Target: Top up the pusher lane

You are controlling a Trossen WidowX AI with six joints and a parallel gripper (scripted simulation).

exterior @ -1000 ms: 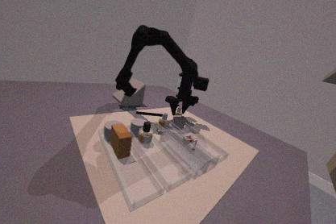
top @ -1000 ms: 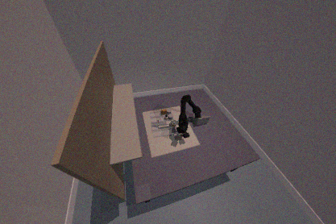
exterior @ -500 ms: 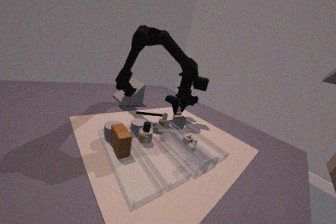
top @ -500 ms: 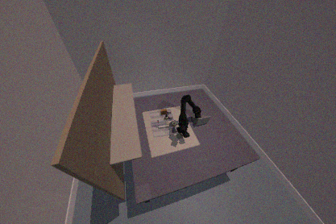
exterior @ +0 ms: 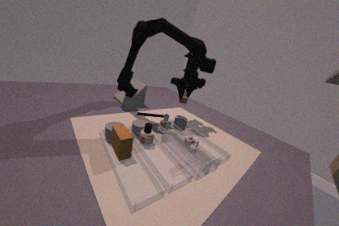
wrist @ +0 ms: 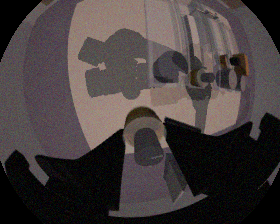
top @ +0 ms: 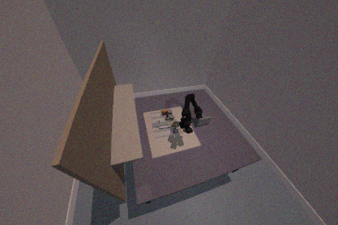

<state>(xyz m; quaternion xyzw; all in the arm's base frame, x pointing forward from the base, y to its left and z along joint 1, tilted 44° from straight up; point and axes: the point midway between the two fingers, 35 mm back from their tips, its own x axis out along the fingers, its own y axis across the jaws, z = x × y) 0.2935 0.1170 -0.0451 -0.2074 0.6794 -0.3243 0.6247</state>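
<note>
My gripper tip is 18 cm short of the clear lane, 21 cm to the left of it and 10 cm above it. Round my gripper tip: orange-brown box 7 cm ahead, 39 cm to the right, 8 cm below; tan wall panel 65 cm ahead, 24 cm to the right, 28 cm above.
</note>
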